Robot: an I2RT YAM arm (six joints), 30 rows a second.
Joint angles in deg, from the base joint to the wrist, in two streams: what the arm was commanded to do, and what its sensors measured. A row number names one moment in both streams.
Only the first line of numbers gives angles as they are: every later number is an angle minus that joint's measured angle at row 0.
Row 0, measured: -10.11 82.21 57.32 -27.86 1.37 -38.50
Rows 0 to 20, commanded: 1.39 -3.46 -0.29 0.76 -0.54 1.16; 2.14 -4.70 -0.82 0.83 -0.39 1.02; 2.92 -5.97 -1.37 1.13 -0.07 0.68; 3.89 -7.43 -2.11 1.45 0.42 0.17; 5.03 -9.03 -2.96 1.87 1.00 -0.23; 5.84 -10.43 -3.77 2.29 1.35 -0.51; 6.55 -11.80 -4.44 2.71 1.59 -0.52; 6.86 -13.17 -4.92 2.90 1.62 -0.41; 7.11 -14.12 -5.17 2.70 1.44 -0.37; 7.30 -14.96 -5.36 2.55 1.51 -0.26; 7.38 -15.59 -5.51 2.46 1.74 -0.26; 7.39 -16.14 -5.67 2.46 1.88 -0.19; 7.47 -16.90 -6.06 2.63 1.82 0.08; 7.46 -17.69 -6.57 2.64 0.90 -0.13; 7.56 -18.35 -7.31 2.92 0.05 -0.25; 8.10 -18.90 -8.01 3.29 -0.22 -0.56; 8.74 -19.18 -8.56 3.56 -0.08 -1.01; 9.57 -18.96 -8.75 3.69 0.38 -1.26; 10.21 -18.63 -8.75 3.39 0.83 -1.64; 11.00 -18.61 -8.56 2.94 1.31 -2.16; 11.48 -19.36 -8.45 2.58 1.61 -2.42
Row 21, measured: 9.84 -18.44 -8.63 1.93 1.64 -1.27
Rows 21 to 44, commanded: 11.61 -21.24 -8.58 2.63 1.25 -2.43; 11.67 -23.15 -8.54 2.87 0.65 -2.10; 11.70 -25.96 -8.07 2.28 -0.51 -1.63; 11.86 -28.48 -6.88 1.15 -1.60 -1.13; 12.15 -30.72 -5.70 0.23 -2.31 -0.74; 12.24 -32.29 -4.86 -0.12 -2.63 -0.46; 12.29 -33.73 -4.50 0.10 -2.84 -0.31; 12.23 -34.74 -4.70 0.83 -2.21 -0.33; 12.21 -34.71 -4.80 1.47 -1.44 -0.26; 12.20 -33.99 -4.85 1.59 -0.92 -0.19; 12.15 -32.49 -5.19 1.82 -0.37 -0.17; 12.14 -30.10 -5.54 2.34 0.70 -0.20; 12.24 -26.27 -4.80 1.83 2.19 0.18; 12.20 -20.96 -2.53 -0.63 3.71 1.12; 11.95 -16.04 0.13 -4.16 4.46 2.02; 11.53 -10.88 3.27 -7.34 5.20 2.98; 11.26 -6.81 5.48 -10.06 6.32 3.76; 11.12 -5.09 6.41 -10.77 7.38 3.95; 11.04 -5.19 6.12 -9.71 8.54 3.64; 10.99 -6.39 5.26 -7.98 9.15 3.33; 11.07 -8.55 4.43 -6.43 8.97 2.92; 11.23 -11.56 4.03 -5.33 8.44 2.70; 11.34 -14.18 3.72 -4.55 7.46 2.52; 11.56 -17.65 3.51 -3.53 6.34 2.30
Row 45, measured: 11.08 -7.60 1.51 -6.44 7.19 1.79
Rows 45 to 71, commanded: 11.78 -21.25 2.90 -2.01 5.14 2.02; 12.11 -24.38 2.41 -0.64 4.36 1.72; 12.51 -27.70 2.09 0.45 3.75 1.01; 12.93 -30.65 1.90 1.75 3.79 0.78; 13.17 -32.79 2.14 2.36 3.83 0.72; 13.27 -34.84 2.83 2.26 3.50 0.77; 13.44 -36.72 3.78 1.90 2.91 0.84; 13.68 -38.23 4.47 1.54 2.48 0.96; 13.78 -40.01 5.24 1.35 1.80 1.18; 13.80 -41.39 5.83 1.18 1.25 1.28; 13.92 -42.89 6.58 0.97 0.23 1.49; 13.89 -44.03 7.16 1.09 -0.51 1.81; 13.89 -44.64 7.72 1.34 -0.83 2.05; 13.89 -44.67 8.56 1.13 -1.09 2.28; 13.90 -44.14 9.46 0.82 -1.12 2.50; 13.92 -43.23 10.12 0.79 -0.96 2.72; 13.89 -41.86 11.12 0.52 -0.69 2.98; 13.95 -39.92 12.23 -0.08 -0.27 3.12; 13.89 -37.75 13.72 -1.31 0.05 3.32; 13.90 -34.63 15.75 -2.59 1.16 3.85; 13.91 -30.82 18.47 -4.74 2.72 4.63; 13.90 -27.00 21.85 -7.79 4.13 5.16; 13.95 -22.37 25.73 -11.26 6.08 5.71; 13.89 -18.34 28.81 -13.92 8.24 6.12; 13.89 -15.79 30.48 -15.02 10.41 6.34; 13.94 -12.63 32.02 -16.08 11.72 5.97; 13.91 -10.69 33.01 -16.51 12.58 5.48
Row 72, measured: 13.38 -15.62 30.86 -8.91 7.95 4.30
